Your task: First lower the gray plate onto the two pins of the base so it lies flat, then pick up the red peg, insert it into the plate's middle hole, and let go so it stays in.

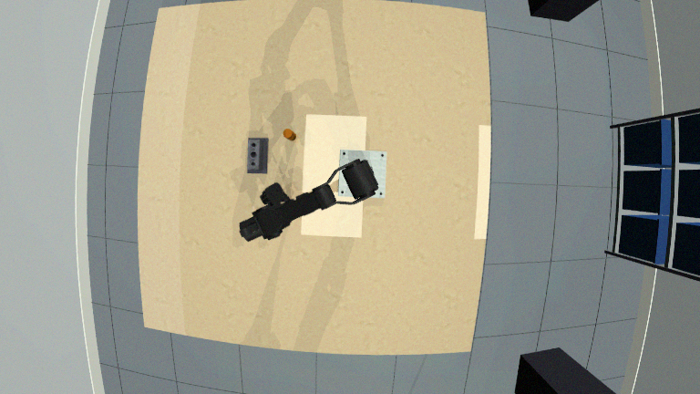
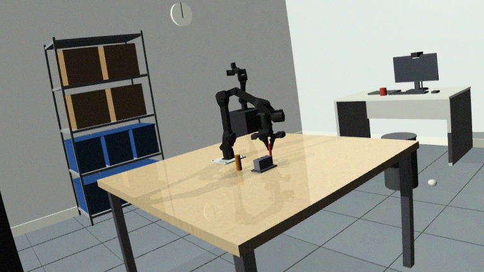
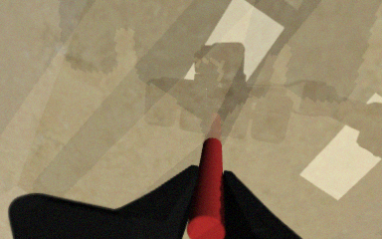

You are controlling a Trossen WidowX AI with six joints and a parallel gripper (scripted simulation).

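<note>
My gripper tip is now 180 mm to the left of the gray plate and 110 mm short of it. From my gripper tip the other things lie so: red peg (right at my gripper tip); then orange cylinder (240 mm to the right, 10 mm behind); then dark gray base (180 mm to the right, 110 mm ahead, 30 mm below).
</note>
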